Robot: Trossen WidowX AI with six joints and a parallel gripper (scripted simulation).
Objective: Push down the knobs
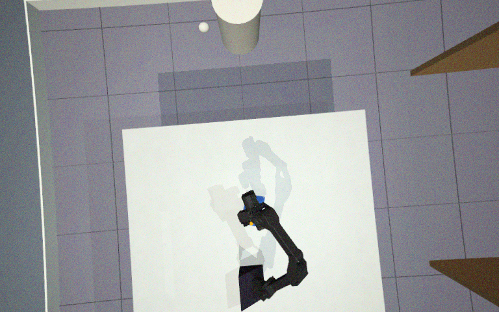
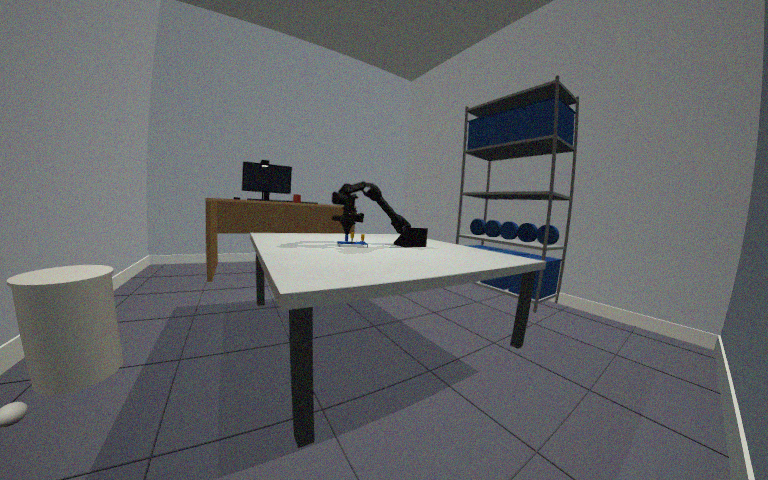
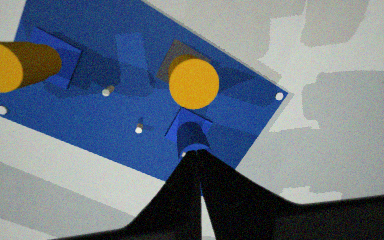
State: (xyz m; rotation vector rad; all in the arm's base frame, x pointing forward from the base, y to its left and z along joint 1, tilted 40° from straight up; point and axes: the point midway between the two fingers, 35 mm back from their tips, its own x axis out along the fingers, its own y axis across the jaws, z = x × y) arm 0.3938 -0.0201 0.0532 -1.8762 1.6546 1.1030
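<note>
My gripper tip is 8 cm past the orange knob, 3 cm to the right of it and 1 cm above it. The rest, counted from my gripper tip: blue knob (1 cm below).
</note>
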